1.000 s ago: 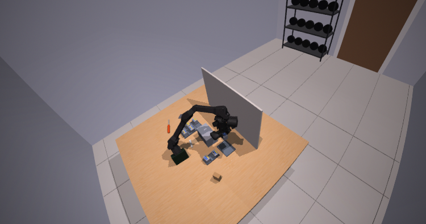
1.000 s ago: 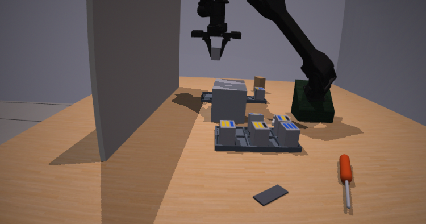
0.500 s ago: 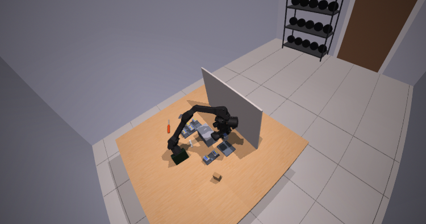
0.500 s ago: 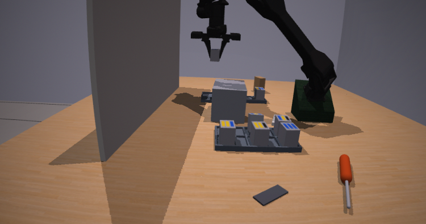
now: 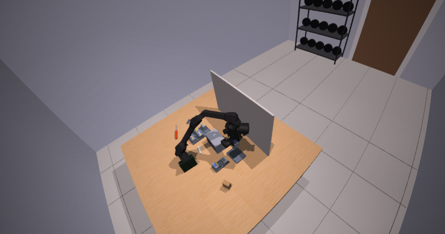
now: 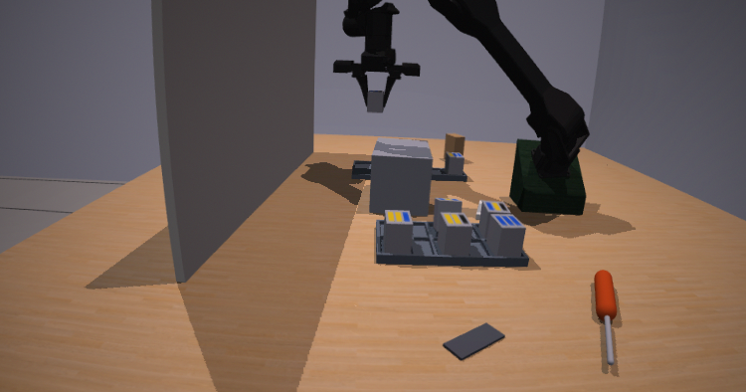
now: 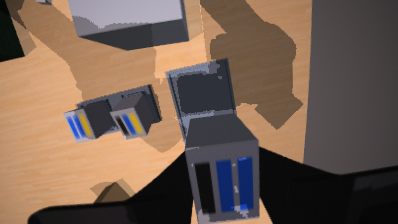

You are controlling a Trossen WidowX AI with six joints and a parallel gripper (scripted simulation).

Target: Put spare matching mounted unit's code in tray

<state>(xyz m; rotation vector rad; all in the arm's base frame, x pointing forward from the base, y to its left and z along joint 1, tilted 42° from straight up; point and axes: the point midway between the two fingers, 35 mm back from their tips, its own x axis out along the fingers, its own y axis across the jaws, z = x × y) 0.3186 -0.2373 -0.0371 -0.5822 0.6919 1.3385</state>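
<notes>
The dark tray lies 150 mm below my gripper tip. Also, from my gripper tip: grey wall panel: 200 mm ahead, 160 mm to the left, 70 mm above; brown block: 220 mm behind, 140 mm to the right, 120 mm below; grey spare: 20 mm above.
</notes>
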